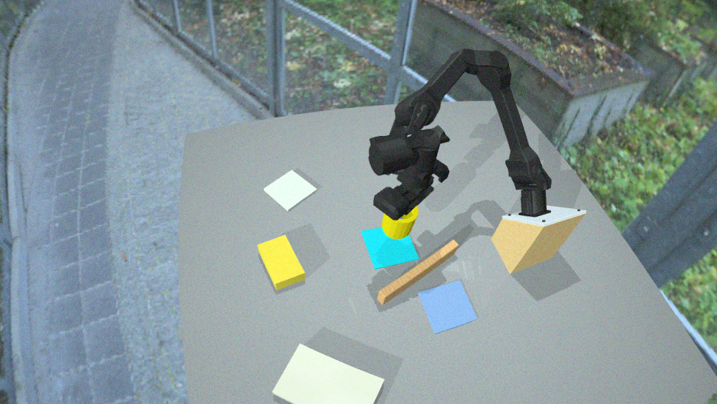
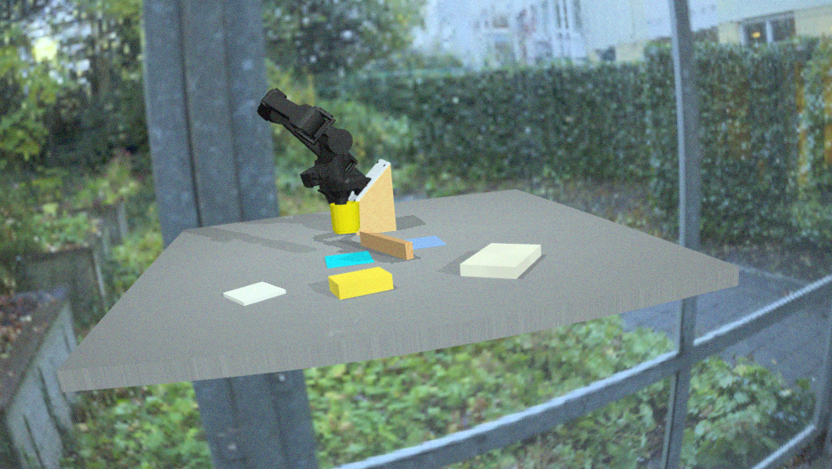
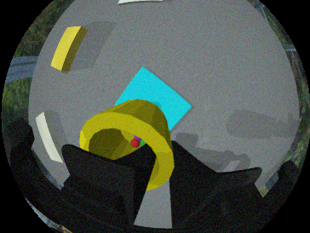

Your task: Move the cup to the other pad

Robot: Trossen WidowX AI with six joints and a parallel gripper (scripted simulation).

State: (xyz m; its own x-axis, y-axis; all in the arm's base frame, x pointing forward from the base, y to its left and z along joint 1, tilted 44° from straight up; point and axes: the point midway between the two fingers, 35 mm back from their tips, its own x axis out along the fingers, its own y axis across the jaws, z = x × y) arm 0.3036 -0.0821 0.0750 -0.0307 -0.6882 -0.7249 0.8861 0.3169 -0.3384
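My gripper tip is 110 mm above the cyan pad, 30 mm short of it and 10 mm to the right of it. The rest, counted from my gripper tip: yellow block (290 mm ahead, 90 mm below); wooden bar (110 mm to the left, 90 mm below, 10 mm behind); yellow cup (20 mm ahead, 10 mm to the left).
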